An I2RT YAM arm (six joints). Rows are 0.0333 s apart.
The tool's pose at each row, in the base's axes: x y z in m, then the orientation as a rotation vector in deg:
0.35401 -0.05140 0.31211 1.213 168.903 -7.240
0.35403 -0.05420 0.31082 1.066 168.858 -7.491
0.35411 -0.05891 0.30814 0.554 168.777 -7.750
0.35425 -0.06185 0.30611 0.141 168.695 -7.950
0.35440 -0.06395 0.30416 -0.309 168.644 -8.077
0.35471 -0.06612 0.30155 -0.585 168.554 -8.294
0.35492 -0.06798 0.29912 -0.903 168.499 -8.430
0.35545 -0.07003 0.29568 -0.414 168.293 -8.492
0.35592 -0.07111 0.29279 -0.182 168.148 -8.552
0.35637 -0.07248 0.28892 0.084 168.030 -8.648
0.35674 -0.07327 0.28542 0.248 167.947 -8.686
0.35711 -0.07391 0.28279 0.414 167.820 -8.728
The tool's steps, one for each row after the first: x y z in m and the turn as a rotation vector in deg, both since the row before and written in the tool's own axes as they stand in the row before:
0.00021 -0.00268 0.00151 0.160 -0.041 -0.113
0.00041 -0.00446 0.00305 0.143 -0.089 -0.357
0.00026 -0.00274 0.00228 0.110 -0.087 -0.287
0.00024 -0.00191 0.00213 0.057 -0.059 -0.309
0.00023 -0.00191 0.00281 0.131 -0.088 -0.196
0.00030 -0.00161 0.00259 0.072 -0.057 -0.221
0.00019 -0.00170 0.00366 0.082 -0.188 0.334
0.00013 -0.00078 0.00302 0.061 -0.134 0.158
0.00036 -0.00097 0.00400 0.087 -0.104 0.178
0.00036 -0.00043 0.00356 0.040 -0.075 0.112
0.00018 -0.00036 0.00270 0.044 -0.119 0.115

